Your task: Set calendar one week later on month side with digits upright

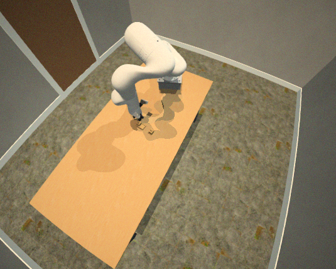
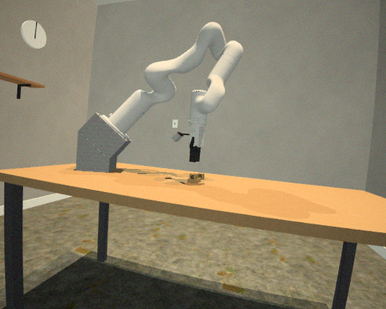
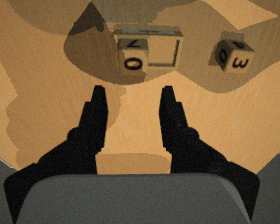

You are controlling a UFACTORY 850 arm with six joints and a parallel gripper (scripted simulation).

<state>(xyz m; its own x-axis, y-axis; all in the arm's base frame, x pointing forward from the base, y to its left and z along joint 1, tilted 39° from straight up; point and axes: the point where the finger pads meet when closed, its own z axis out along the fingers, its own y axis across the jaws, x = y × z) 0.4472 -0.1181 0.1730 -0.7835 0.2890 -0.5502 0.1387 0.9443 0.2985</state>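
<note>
Right now my hand is 20 mm to the right of the wooden calendar tray and 110 mm above it.
</note>
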